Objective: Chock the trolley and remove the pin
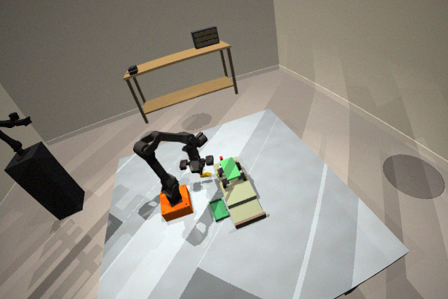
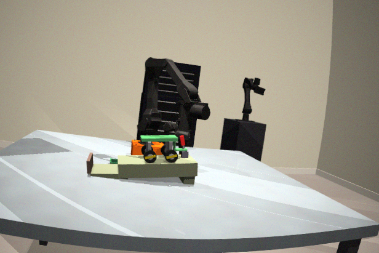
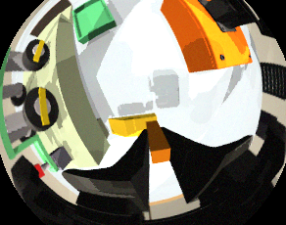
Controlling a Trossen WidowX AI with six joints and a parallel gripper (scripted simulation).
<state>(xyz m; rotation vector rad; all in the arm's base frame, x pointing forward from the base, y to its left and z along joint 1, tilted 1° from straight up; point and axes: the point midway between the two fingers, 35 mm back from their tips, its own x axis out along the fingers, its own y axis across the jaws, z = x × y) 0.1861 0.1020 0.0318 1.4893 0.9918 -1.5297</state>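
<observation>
Right now the green tray is 1 cm behind my gripper tip, 23 cm to the right of it and 8 cm below it. Also, from my gripper tip: green-topped trolley 13 cm ahead, 14 cm to the right, 4 cm above; then yellow chock 2 cm ahead, 1 cm to the right, 1 cm below; then red-headed stop pin 13 cm ahead, 4 cm to the right, 5 cm above.
</observation>
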